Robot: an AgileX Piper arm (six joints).
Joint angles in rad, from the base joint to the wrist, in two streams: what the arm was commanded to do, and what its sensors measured. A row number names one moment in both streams.
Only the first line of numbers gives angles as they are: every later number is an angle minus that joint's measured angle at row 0.
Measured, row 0:
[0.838 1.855 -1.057 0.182 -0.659 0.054]
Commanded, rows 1 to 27:
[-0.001 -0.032 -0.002 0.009 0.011 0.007]
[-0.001 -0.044 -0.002 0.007 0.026 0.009]
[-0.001 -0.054 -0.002 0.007 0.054 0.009]
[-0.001 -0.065 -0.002 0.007 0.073 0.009]
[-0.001 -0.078 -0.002 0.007 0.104 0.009]
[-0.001 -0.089 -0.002 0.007 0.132 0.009]
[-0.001 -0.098 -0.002 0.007 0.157 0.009]
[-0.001 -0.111 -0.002 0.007 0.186 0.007]
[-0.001 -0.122 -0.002 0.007 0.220 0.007]
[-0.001 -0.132 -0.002 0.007 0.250 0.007]
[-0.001 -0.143 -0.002 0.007 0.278 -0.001]
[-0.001 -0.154 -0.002 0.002 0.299 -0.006]
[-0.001 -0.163 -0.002 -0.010 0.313 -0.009]
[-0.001 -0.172 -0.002 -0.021 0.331 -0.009]
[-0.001 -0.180 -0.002 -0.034 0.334 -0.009]
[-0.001 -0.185 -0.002 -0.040 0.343 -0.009]
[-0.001 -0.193 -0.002 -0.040 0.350 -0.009]
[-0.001 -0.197 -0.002 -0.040 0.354 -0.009]
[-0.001 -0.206 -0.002 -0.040 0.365 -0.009]
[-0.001 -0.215 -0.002 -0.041 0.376 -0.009]
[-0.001 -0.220 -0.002 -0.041 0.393 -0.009]
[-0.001 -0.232 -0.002 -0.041 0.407 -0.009]
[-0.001 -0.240 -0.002 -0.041 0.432 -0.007]
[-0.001 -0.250 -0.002 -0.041 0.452 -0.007]
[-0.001 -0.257 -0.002 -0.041 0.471 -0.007]
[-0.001 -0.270 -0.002 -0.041 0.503 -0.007]
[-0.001 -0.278 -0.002 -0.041 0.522 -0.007]
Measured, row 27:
[0.000 -0.238 0.000 -0.031 0.439 -0.002]
